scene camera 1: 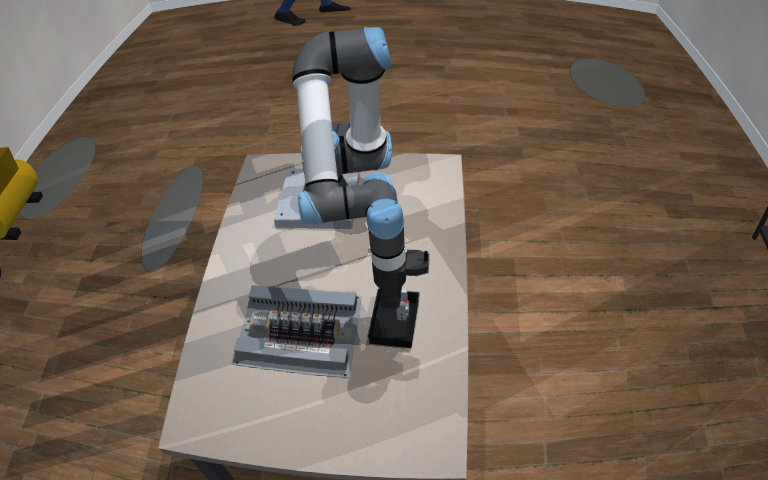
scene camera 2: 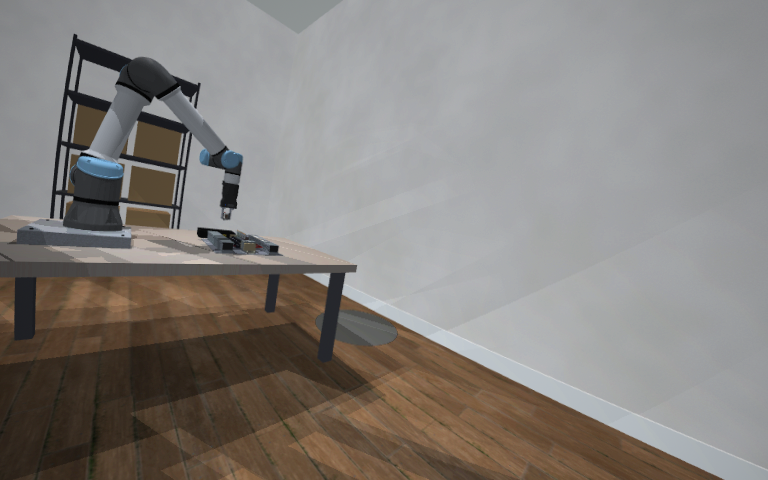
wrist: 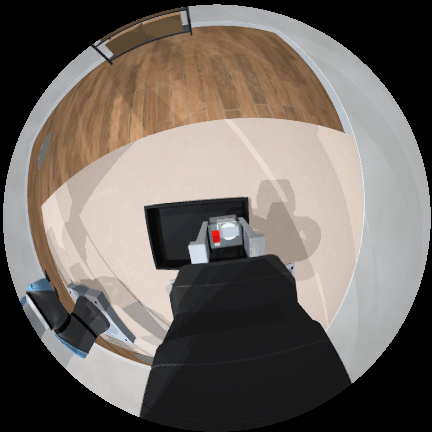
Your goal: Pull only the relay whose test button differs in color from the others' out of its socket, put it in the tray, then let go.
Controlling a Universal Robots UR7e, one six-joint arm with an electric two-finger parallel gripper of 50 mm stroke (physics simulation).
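Frame: origin at the arm's base, x up, y right, z ahead, level; millimetres.
Where they show: gripper, fingertip midpoint: point(scene camera 1: 402, 313) point(scene camera 2: 225, 219) point(wrist: 223, 228); arm's base at its link origin: point(scene camera 2: 93, 227) point(wrist: 93, 312).
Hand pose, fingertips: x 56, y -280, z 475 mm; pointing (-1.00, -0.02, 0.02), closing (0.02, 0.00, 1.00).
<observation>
Things, the pixels of their top centre, and the offset from my fingertips. "pt": a spot on its surface instead.
- relay with a red test button, top centre: point(wrist: 225, 235) dz +0, dx +38, dy -5 mm
- black tray at a spot on its surface: point(wrist: 175, 235) pt dz -83, dx -92, dy +28 mm
- black socket at a spot on its surface: point(scene camera 1: 329, 327) pt dz +14, dx -64, dy +190 mm
My gripper point(scene camera 1: 402, 305) point(scene camera 2: 225, 213) point(wrist: 223, 228) is shut on a relay with a red test button point(scene camera 1: 403, 311) point(wrist: 229, 231). The relay is clear and grey, hangs between the two fingers, and is held some way above the black tray point(scene camera 1: 389, 333) point(wrist: 175, 235). In the wrist view it overlaps the tray's right part. Other relays point(scene camera 1: 295, 320) with orange buttons stand in a row in their sockets on the grey panel. A black socket point(scene camera 1: 329, 327) at the row's right end holds no relay. The gripper body hides part of the tray in scene camera 1.
The grey panel point(scene camera 1: 291, 358) with its wire ducts lies left of the tray in scene camera 1. The robot's base plate point(scene camera 1: 313, 223) point(scene camera 2: 73, 236) is at the table's far end. A shelf rack point(scene camera 2: 59, 135) stands behind the table.
</observation>
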